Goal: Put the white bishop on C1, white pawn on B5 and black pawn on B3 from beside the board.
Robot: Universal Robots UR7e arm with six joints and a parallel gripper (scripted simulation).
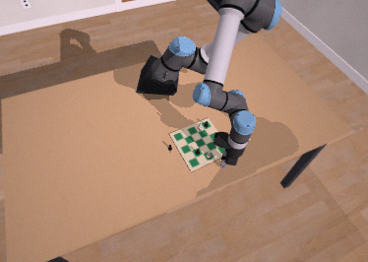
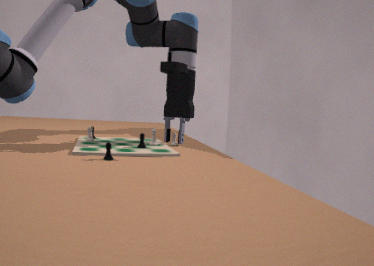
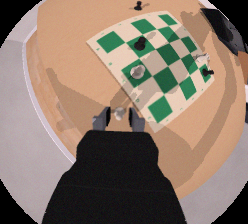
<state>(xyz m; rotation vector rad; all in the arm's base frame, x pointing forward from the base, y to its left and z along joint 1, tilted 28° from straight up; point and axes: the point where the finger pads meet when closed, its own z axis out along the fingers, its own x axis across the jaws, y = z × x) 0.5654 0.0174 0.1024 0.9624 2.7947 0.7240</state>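
Now: the white pawn 10 mm below my hand. From my hand the other things lie so: chessboard: 140 mm behind, 50 mm to the right, 20 mm below.
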